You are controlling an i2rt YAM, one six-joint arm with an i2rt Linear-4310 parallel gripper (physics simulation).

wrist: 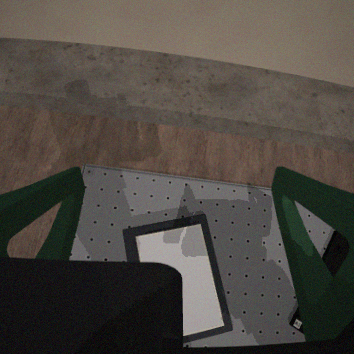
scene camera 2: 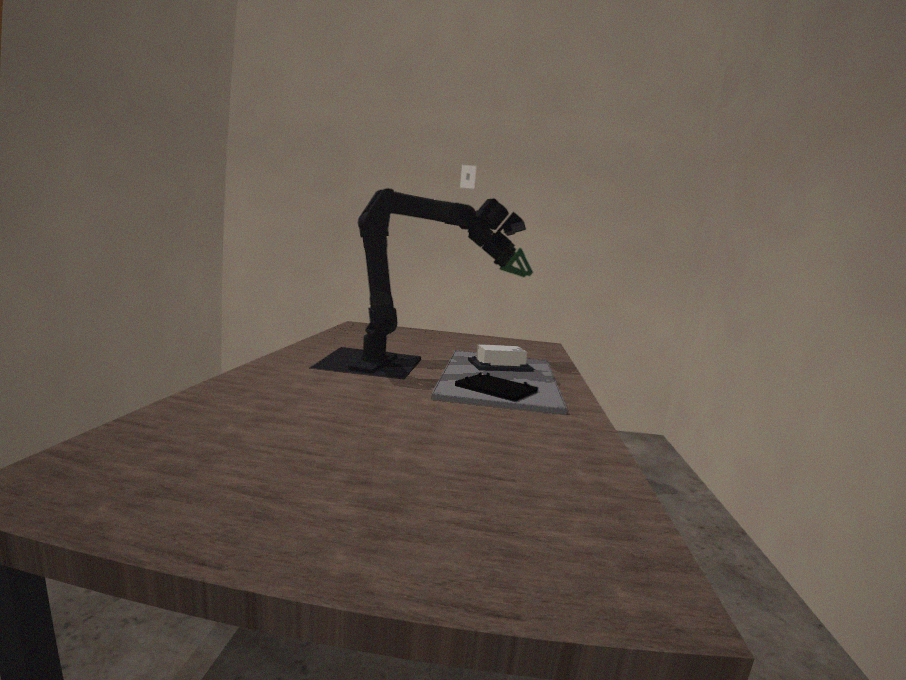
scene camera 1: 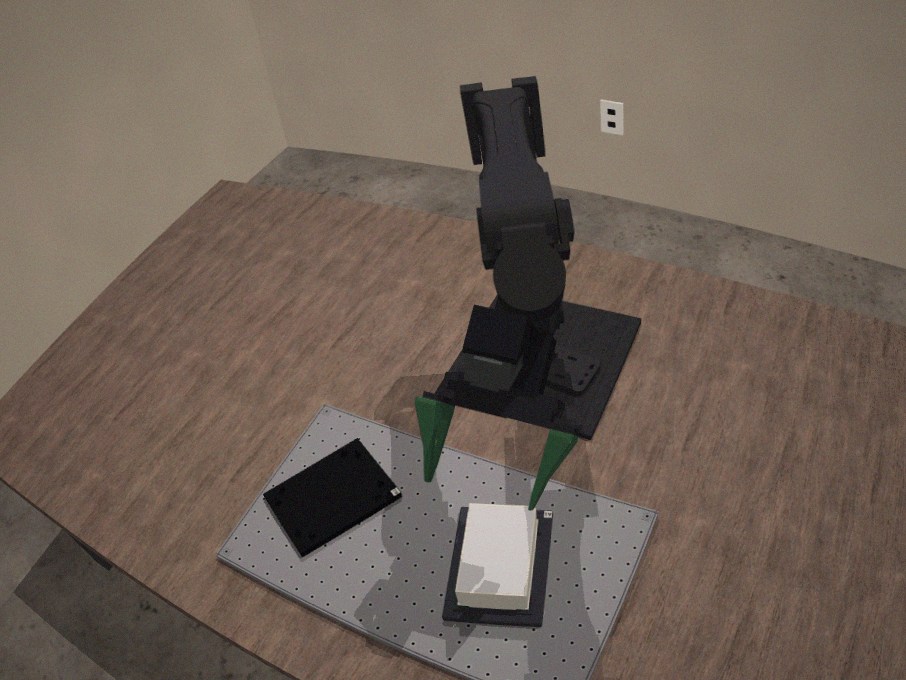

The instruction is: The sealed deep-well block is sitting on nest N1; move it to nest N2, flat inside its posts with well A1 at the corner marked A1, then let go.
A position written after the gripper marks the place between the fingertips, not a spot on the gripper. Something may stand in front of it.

The gripper (scene camera 1: 478,496) is open, with nothing in its grasp. Also in view: a white block (scene camera 1: 496,566).
